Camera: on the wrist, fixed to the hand. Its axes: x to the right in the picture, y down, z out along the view.
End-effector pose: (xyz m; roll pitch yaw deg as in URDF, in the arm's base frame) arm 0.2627 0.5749 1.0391 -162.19 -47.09 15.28
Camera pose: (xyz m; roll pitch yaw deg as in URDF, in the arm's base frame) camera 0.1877 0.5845 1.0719 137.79 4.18 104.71
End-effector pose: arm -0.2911 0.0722 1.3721 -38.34 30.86 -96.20
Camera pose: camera -0.3647 0.1092 1.3697 -42.74 -49.65 -147.93
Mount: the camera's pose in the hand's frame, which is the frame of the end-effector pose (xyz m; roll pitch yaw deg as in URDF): -0.0235 -0.0501 -0.0611 5.86 -21.05 -92.87
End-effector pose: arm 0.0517 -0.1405 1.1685 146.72 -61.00 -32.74
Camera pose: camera 0.0655 -0.0597 1.1594 113.11 25.75 7.52
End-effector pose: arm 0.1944 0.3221 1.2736 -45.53 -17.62 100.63
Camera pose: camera 0.2755 0.3167 1.2598 47.04 -59.27 -28.44
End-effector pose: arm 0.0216 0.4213 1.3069 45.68 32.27 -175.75
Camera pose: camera 0.0839 0.4172 1.2530 -30.74 19.07 78.18
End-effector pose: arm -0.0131 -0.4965 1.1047 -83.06 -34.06 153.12
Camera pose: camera 0.0556 -0.4565 1.1266 113.55 -50.93 -49.65
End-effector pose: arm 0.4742 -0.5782 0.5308 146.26 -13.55 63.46
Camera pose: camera 0.3940 -0.5697 0.5476 165.46 53.57 139.24
